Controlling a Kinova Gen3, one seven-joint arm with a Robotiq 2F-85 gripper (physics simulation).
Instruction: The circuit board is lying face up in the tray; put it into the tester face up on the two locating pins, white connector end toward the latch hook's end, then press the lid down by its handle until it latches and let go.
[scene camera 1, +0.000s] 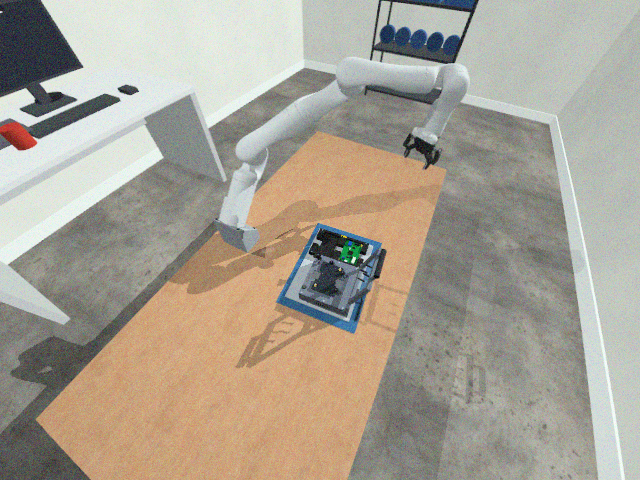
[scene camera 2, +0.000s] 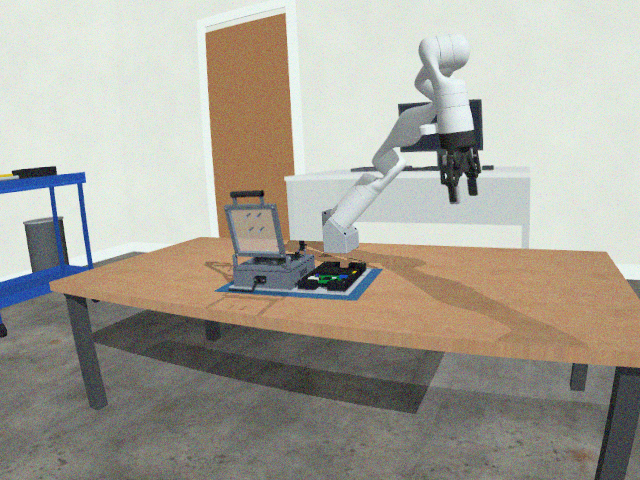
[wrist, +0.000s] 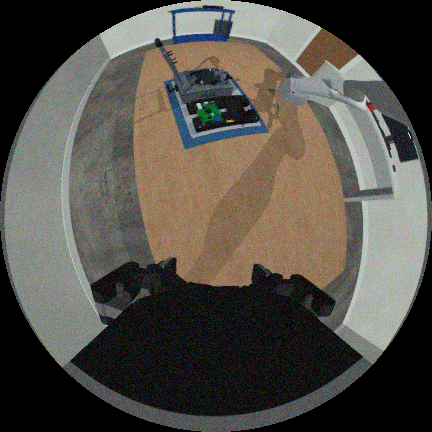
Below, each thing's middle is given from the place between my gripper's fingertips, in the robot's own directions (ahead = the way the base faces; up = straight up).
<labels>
My gripper is now 60 mm past the lid (scene camera 2: 255, 230), 540 mm to the left of it and 60 mm above it.
</labels>
